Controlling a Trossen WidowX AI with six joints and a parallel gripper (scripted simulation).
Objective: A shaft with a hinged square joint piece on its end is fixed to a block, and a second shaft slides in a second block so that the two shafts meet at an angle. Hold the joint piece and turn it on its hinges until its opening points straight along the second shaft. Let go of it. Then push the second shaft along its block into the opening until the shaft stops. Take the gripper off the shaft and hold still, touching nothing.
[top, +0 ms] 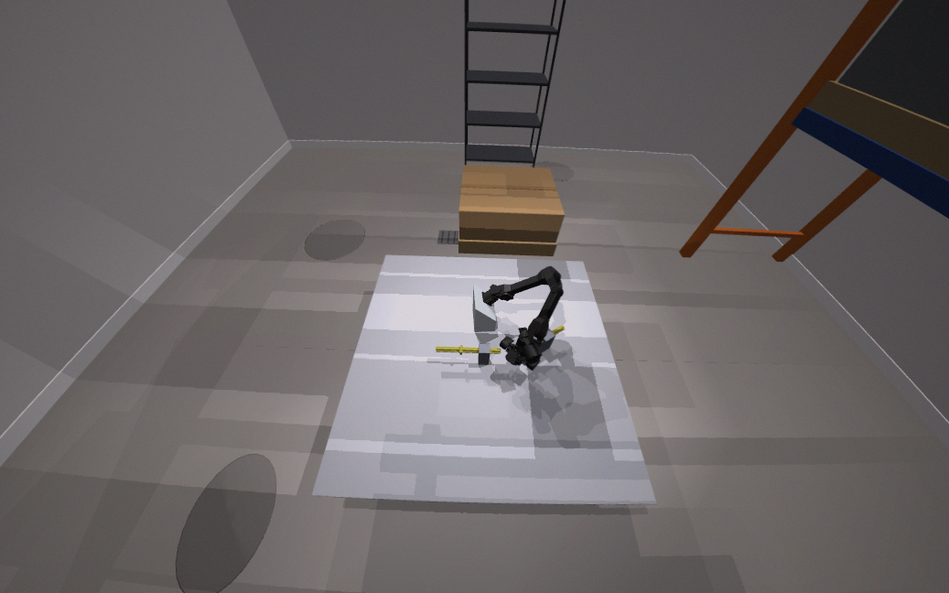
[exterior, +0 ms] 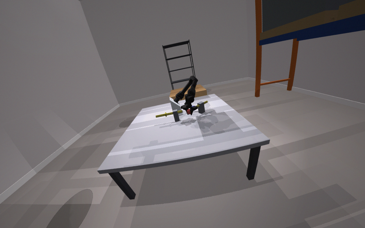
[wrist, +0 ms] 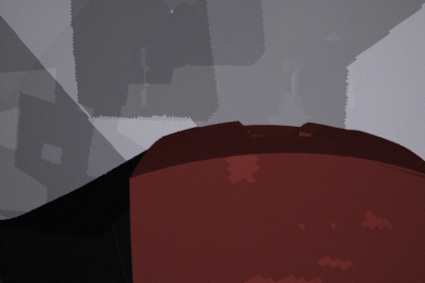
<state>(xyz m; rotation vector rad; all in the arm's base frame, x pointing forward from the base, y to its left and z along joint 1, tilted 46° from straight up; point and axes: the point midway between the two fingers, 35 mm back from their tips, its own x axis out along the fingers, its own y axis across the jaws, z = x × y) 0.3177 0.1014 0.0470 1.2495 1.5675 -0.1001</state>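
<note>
My gripper tip is 40 mm below the red joint piece, 10 mm to the right of it and 10 mm past it.
</note>
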